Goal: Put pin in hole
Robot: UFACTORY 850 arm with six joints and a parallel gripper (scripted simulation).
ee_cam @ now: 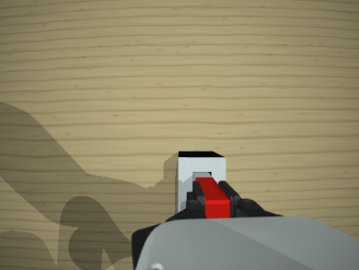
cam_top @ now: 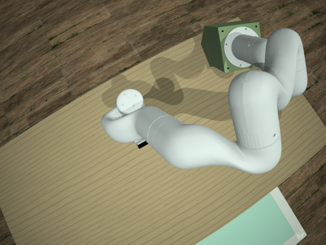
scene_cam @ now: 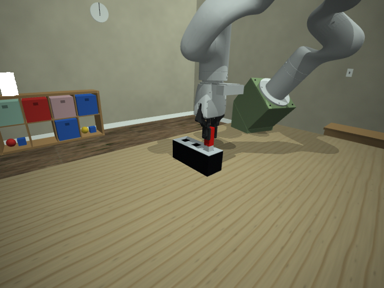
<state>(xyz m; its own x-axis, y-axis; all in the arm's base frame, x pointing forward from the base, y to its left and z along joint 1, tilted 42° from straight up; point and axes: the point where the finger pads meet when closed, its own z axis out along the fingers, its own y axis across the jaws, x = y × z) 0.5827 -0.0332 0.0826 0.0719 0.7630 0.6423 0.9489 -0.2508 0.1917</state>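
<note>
The pin lies 1 cm below my hand. Also, from my hand: block: 10 cm below, 6 cm to the right, 1 cm behind.
</note>
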